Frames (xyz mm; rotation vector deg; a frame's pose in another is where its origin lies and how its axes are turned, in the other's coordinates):
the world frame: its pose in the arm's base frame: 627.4 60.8 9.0 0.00 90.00 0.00
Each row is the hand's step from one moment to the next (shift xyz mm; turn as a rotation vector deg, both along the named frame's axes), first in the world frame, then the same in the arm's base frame.
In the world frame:
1: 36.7 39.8 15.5 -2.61 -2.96 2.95
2: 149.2 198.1 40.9 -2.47 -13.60 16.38
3: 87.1 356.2 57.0 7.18 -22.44 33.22
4: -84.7 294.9 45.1 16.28 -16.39 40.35
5: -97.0 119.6 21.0 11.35 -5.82 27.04
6: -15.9 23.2 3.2 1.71 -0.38 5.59
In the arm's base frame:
1: 15.5 39.8 -36.7 2.95 -2.96 2.61
2: 40.9 198.1 -149.2 16.38 -13.60 2.47
3: 57.0 356.2 -87.1 33.22 -22.44 -7.18
4: 45.1 294.9 84.7 40.35 -16.39 -16.28
5: 21.0 119.6 97.0 27.04 -5.82 -11.35
6: 3.2 23.2 15.9 5.59 -0.38 -1.71

